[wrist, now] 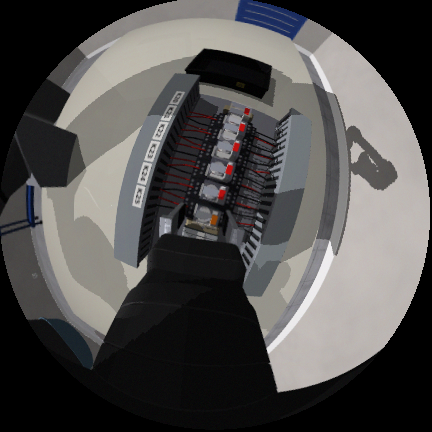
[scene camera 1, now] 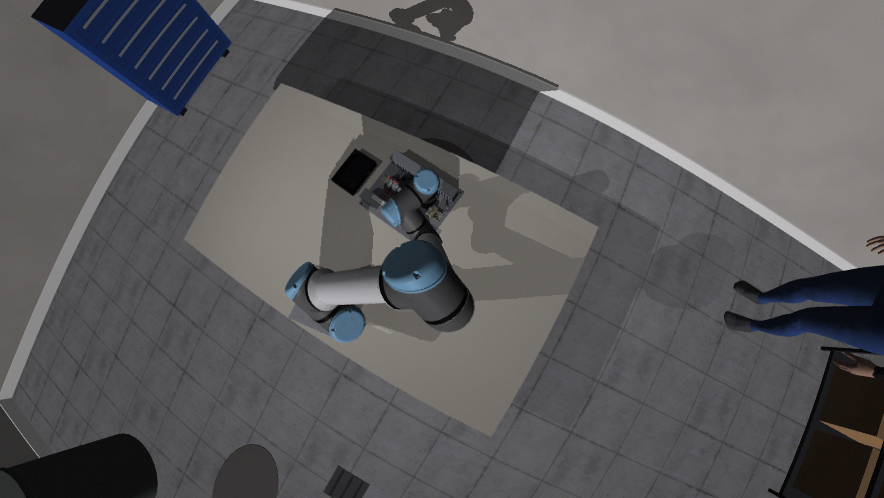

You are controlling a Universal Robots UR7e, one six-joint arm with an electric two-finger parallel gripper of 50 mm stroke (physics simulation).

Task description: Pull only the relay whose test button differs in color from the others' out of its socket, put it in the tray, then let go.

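Places are measured from the arm's base along level axes (x right, y ahead, z up), in millimetres.
Where they show: gripper, fingertip midpoint: (wrist: 203, 213).
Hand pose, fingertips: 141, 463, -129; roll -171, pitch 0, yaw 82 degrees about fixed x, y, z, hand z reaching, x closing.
Things, the pixels of their top centre, and the offset from my fingertips, as dx, dy, dz. "*": a spot on its surface instead. Level surfaces: height alone.
- relay with an orange test button, top centre: (wrist: 206, 217) -1, +4, +34
- black tray at a spot on its surface: (wrist: 225, 71) (scene camera 1: 353, 175) * -311, +30, -32
- grey slotted duct at its top centre: (wrist: 143, 154) -74, -76, +28
- panel at a spot on its surface: (scene camera 1: 454, 193) * +116, +72, +28
- beige table top at its surface level: dz -35
The relay with an orange test button (wrist: 204, 214) sits in its socket at the near end of the row in the wrist view, closest to my gripper. Several relays with red buttons (wrist: 218, 168) stand in the row beyond it. My gripper (wrist: 203, 213) is open, with one finger on each side of the orange-button relay and nothing held. Whether the fingertips reach down beside its body is hard to tell. The black tray (scene camera 1: 355, 171) (wrist: 225, 71) lies past the far end of the row. In the scene view the arm's wrist hides the gripper and the orange-button relay.
A grey slotted duct (wrist: 134, 170) with labels K20 to K25 runs left of the relays. Another duct (wrist: 290, 185) runs right of them. Red and black wires join the sockets. The panel (scene camera 1: 454, 193) stands on the beige table top (scene camera 1: 247, 185). A person's legs (scene camera 1: 816, 287) show at the right.
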